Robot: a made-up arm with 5 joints.
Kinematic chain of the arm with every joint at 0, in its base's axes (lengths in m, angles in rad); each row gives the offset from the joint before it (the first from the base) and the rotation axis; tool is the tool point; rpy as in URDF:
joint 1: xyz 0 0 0.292 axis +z
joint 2: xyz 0 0 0 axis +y
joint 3: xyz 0.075 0 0.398 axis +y
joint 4: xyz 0.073 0 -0.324 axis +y
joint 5: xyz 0.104 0 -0.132 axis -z
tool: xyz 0 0 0 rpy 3.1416 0 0
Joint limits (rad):
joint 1: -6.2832..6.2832
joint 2: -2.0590..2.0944
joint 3: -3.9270..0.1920
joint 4: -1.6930..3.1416
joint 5: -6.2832..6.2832
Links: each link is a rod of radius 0.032 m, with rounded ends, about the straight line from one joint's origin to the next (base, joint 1, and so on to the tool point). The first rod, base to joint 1, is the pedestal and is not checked.
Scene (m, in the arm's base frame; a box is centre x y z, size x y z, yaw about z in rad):
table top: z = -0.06
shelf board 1: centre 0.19 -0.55 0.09 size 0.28 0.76 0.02 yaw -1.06
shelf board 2: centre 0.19 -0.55 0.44 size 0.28 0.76 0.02 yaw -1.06
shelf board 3: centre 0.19 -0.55 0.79 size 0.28 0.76 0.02 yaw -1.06
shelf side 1: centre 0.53 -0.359 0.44 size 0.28 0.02 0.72 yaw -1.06
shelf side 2: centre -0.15 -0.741 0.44 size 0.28 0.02 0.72 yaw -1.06
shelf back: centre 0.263 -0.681 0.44 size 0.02 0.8 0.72 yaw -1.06
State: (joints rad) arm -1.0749 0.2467 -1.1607 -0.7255 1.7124
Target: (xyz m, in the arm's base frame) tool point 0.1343 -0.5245 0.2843
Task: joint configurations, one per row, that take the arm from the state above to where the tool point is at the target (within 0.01 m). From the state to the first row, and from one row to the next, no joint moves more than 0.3 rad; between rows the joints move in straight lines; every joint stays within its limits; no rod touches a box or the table.
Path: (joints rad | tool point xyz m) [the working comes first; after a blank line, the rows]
Joints at the target: -1.3201 0.4798 -0.6411 -0.6343 1.7124
Straight joint move there: touches shelf board 2.

1: -1.0795 0.0328 -0.9010 -0.8032 1.7124 | 0.2375 -0.4438 0.6504
2: -1.0842 -0.1810 -0.6414 -0.8808 1.7124 | 0.1900 -0.3592 0.6505
3: -1.0888 -0.3949 -0.3817 -0.9585 1.7124 | 0.1430 -0.2733 0.6325
4: -1.2125 -0.1956 -0.2932 -0.8615 1.7124 | 0.1278 -0.3412 0.5178
5: -1.3362 0.0037 -0.2047 -0.7645 1.7124 | 0.0884 -0.3700 0.3972
6: -1.4599 0.2030 -0.1162 -0.6676 1.7124 | 0.0396 -0.3555 0.2843
7: -1.3900 0.3414 -0.3787 -0.6510 1.7124 | 0.0815 -0.4457 0.2850
8: -1.3201 0.4798 -0.6411 -0.6343 1.7124 | 0.1343 -0.5245 0.2843

